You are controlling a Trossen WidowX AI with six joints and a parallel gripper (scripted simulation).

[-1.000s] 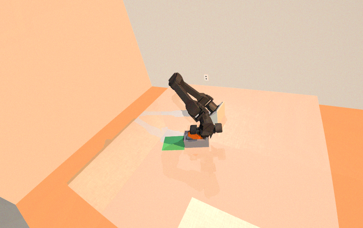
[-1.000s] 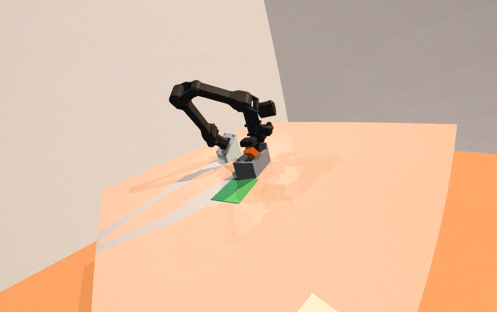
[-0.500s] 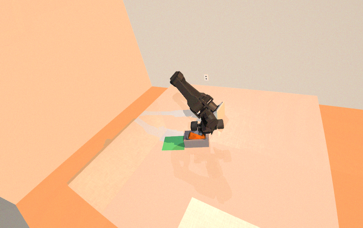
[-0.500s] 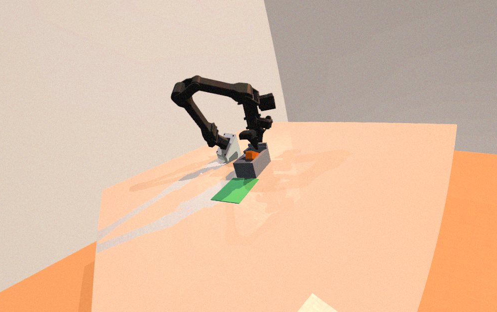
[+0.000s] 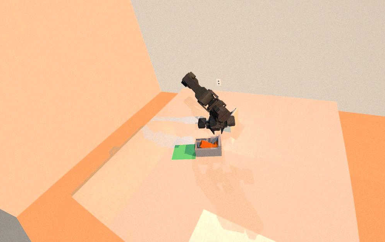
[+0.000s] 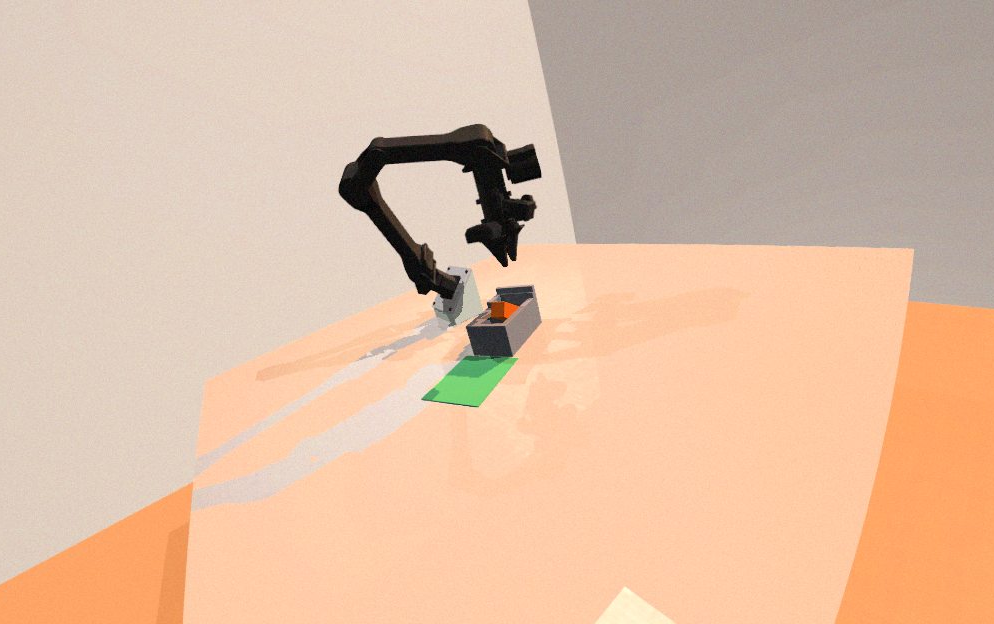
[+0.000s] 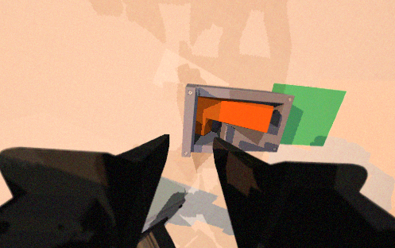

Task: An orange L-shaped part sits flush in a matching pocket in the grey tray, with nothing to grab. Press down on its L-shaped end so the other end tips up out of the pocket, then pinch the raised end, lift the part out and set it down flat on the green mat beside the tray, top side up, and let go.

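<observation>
Right now the orange L-shaped part is 10 cm below my gripper tip, 4 cm to the right of it and 1 cm ahead of it. From my gripper tip the other things lie so: green mat 20 cm to the right, 16 cm below, 9 cm ahead.
</observation>
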